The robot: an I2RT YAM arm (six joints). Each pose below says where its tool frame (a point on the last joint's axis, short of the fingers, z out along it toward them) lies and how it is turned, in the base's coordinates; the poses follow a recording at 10 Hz.
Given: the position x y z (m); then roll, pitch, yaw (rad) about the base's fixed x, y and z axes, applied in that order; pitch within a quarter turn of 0, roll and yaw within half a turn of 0.
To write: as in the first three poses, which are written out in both.
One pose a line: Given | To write
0.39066, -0.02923, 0.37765, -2.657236, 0.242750, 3.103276 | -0.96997, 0.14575, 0.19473, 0.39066; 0.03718, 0.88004, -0.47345, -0.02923; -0.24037, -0.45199, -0.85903, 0.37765; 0, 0, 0, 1
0.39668, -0.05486, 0.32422, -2.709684, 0.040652, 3.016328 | -0.99134, 0.13034, -0.01568, 0.39668; 0.12483, 0.89893, -0.41994, -0.05486; -0.04064, -0.41826, -0.90742, 0.32422; 0, 0, 0, 1
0.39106, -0.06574, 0.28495, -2.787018, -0.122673, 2.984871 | -0.98032, 0.10441, -0.16754, 0.39106; 0.15491, 0.93293, -0.32503, -0.06574; 0.12237, -0.34458, -0.93075, 0.28495; 0, 0, 0, 1
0.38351, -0.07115, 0.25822, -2.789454, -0.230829, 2.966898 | -0.95866, 0.08543, -0.27142, 0.38351; 0.16920, 0.93807, -0.30233, -0.07115; 0.22878, -0.33576, -0.91374, 0.25822; 0, 0, 0, 1
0.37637, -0.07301, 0.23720, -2.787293, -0.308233, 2.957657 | -0.93680, 0.06806, -0.34319, 0.37637; 0.17428, 0.94132, -0.28904, -0.07301; 0.30338, -0.33058, -0.89369, 0.23720; 0, 0, 0, 1
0.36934, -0.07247, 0.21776, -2.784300, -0.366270, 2.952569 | -0.91704, 0.05301, -0.39526, 0.36934; 0.17544, 0.94370, -0.28047, -0.07247; 0.35814, -0.32654, -0.87471, 0.21776; 0, 0, 0, 1
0.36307, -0.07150, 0.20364, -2.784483, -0.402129, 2.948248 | -0.90308, 0.04576, -0.42702, 0.36307; 0.17682, 0.94574, -0.27260, -0.07150; 0.39138, -0.32168, -0.86217, 0.20364; 0, 0, 0, 1
